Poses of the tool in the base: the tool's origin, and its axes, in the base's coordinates. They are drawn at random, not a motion.
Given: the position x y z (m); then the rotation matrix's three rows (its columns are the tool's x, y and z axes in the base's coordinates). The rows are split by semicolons.
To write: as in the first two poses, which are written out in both.
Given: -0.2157 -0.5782 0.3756; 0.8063 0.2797 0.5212; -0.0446 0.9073 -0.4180; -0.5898 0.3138 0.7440
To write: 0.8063 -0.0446 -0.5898 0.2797 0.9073 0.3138 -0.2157 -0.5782 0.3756
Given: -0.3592 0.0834 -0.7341; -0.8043 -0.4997 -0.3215; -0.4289 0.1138 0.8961; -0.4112 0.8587 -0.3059
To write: -0.8043 -0.4289 -0.4112 -0.4997 0.1138 0.8587 -0.3592 0.0834 -0.7341
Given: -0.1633 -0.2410 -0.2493; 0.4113 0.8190 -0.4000; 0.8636 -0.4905 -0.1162; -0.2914 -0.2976 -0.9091
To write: 0.4113 0.8636 -0.2914 0.8190 -0.4905 -0.2976 -0.1633 -0.2410 -0.2493
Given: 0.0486 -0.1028 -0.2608; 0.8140 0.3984 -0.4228; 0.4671 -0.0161 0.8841; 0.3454 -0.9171 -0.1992
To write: 0.8140 0.4671 0.3454 0.3984 -0.0161 -0.9171 0.0486 -0.1028 -0.2608
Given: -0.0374 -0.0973 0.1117; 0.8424 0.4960 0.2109; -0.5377 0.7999 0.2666; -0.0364 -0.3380 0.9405
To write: 0.8424 -0.5377 -0.0364 0.4960 0.7999 -0.3380 -0.0374 -0.0973 0.1117
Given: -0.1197 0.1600 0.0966; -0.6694 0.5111 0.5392; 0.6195 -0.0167 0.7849; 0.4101 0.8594 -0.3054
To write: -0.6694 0.6195 0.4101 0.5111 -0.0167 0.8594 -0.1197 0.1600 0.0966
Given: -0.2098 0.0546 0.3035; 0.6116 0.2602 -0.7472; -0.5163 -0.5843 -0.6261; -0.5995 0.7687 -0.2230
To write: 0.6116 -0.5163 -0.5995 0.2602 -0.5843 0.7687 -0.2098 0.0546 0.3035
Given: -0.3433 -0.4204 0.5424; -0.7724 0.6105 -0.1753; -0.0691 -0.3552 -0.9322; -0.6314 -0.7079 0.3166
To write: -0.7724 -0.0691 -0.6314 0.6105 -0.3552 -0.7079 -0.3433 -0.4204 0.5424
